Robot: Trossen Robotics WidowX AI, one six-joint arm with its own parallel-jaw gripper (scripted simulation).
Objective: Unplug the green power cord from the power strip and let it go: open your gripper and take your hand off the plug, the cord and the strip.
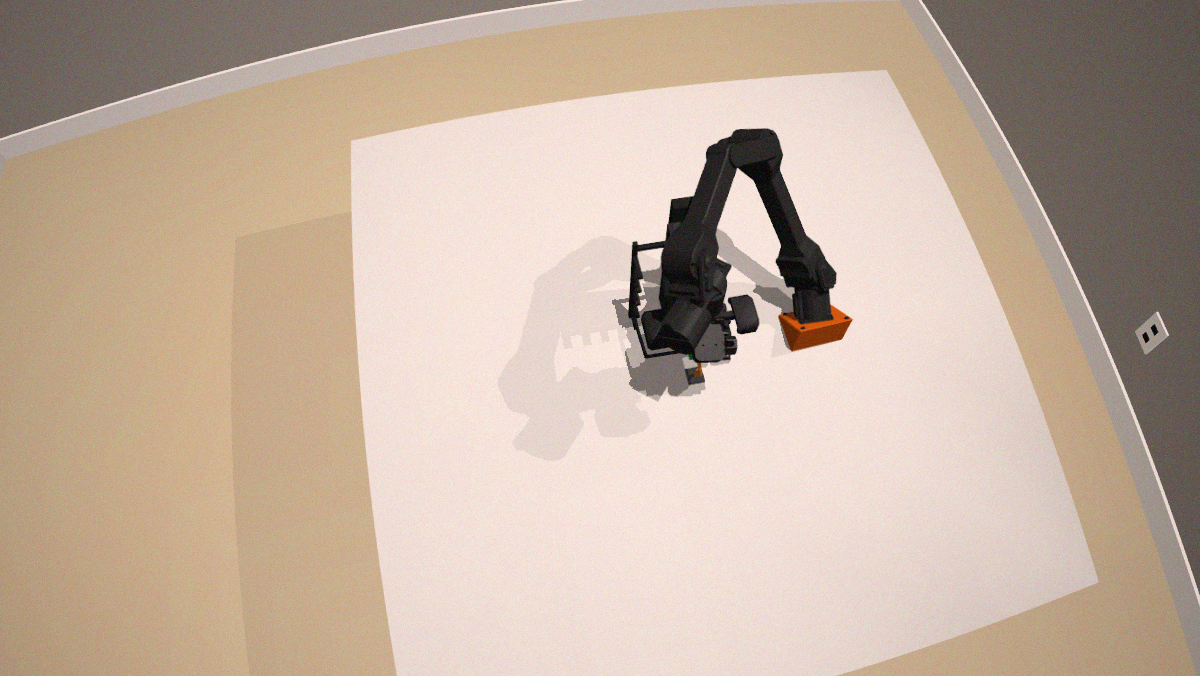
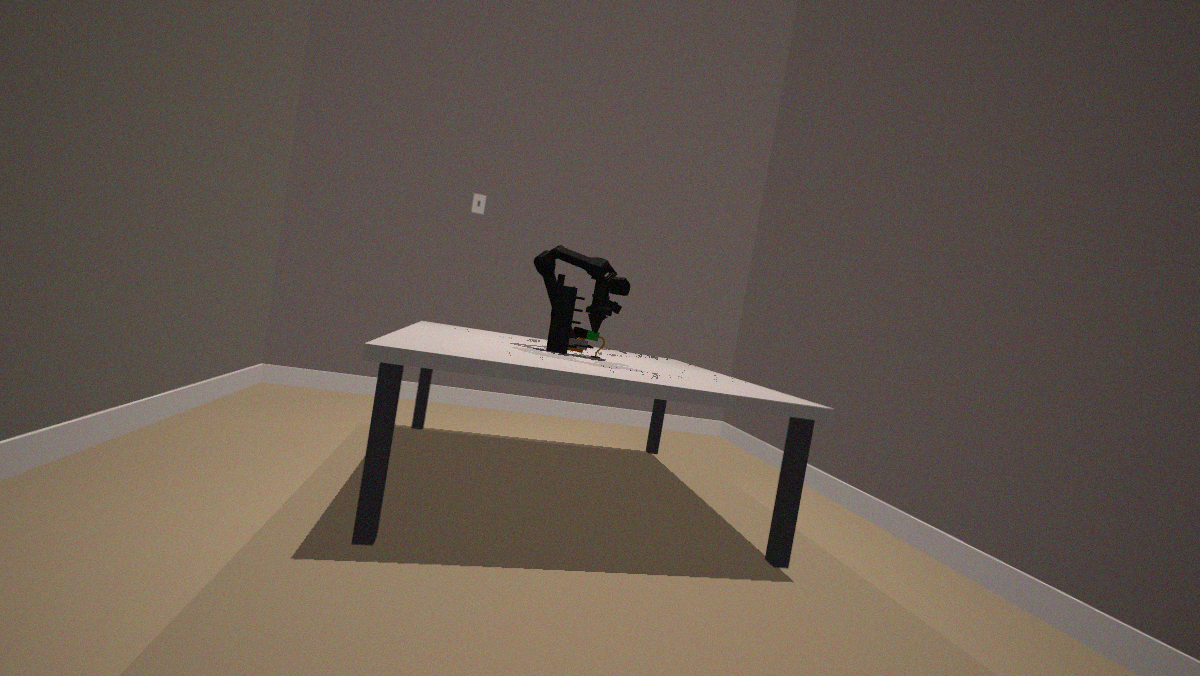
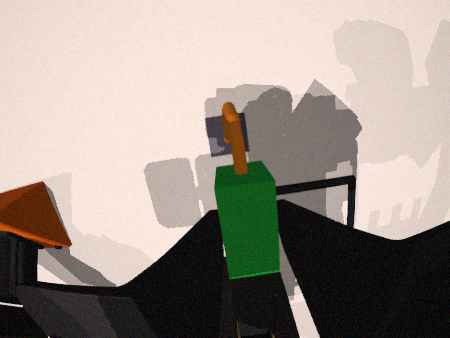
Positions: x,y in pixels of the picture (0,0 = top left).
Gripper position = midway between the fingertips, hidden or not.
Scene:
my gripper: image 1 695,344; image 2 594,333; image 3 247,214

